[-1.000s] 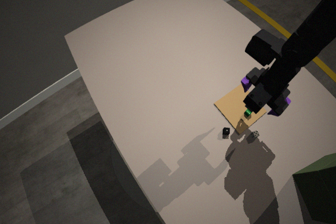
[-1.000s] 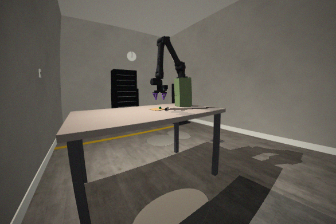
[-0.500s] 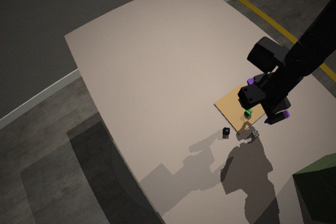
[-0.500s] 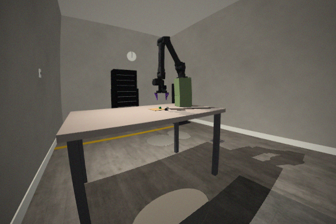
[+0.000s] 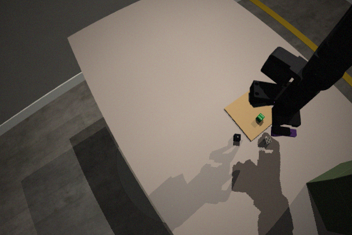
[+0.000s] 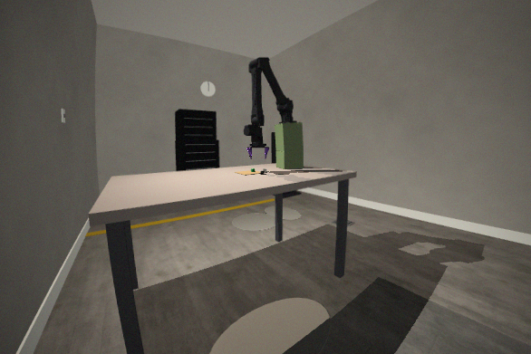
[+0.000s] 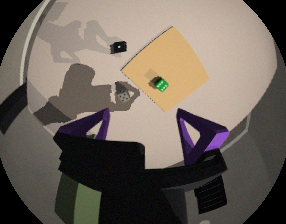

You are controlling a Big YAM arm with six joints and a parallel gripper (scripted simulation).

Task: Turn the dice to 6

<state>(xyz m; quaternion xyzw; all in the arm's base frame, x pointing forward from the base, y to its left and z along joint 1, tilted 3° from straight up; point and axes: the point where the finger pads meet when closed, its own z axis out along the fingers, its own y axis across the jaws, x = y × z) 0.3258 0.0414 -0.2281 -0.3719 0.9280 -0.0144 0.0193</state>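
Right now the white die is 9 cm below my hand, 4 cm behind it and 2 cm to the left of it. Round my hand: black die (9 cm to the left, 9 cm below, 3 cm ahead); then tan mat (9 cm below, 6 cm ahead, 1 cm to the right); then green die (8 cm below, 3 cm ahead, 2 cm to the right).
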